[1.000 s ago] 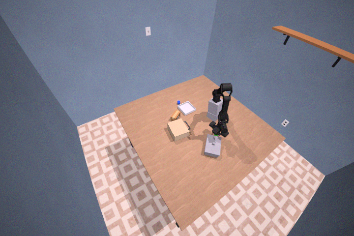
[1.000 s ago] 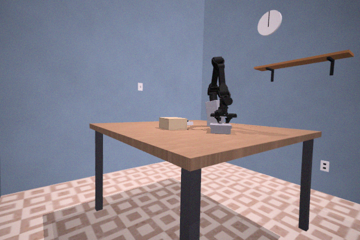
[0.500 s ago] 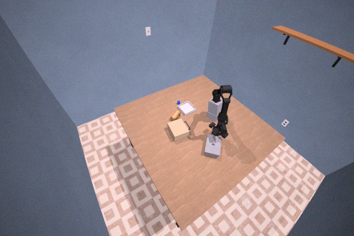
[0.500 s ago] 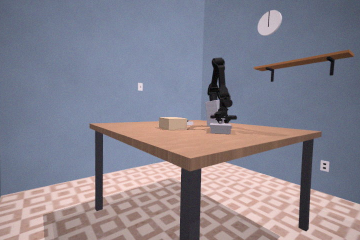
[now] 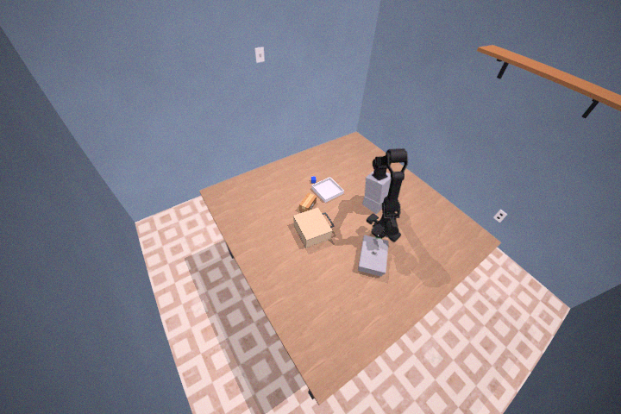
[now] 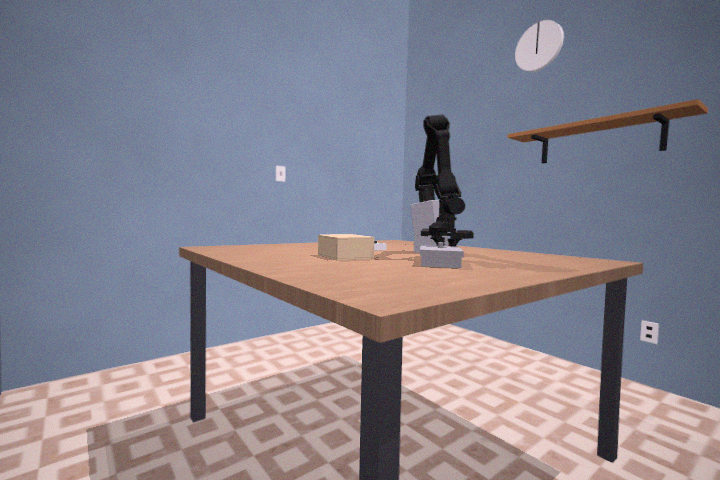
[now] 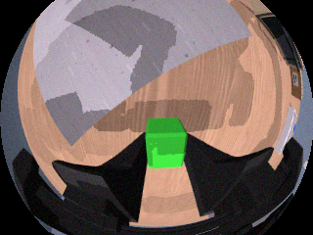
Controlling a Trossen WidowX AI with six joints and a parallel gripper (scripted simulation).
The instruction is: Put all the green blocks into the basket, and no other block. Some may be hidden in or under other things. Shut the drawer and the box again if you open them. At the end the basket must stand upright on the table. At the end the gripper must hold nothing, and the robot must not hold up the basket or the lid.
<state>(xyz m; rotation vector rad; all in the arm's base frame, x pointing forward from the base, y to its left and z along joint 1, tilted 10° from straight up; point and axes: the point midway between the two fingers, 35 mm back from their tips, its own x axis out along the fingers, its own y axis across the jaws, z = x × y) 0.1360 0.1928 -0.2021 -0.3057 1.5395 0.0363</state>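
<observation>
Right now the white basket is 60 mm ahead of my hand, 430 mm to the right of it and 30 mm below it. From my hand the other things lie so: grey lidded box 120 mm ahead, 80 mm to the left, 10 mm above; drawer 280 mm ahead, 210 mm to the right, 10 mm below; tan drawer cabinet 310 mm ahead, 210 mm to the right, 10 mm below.
</observation>
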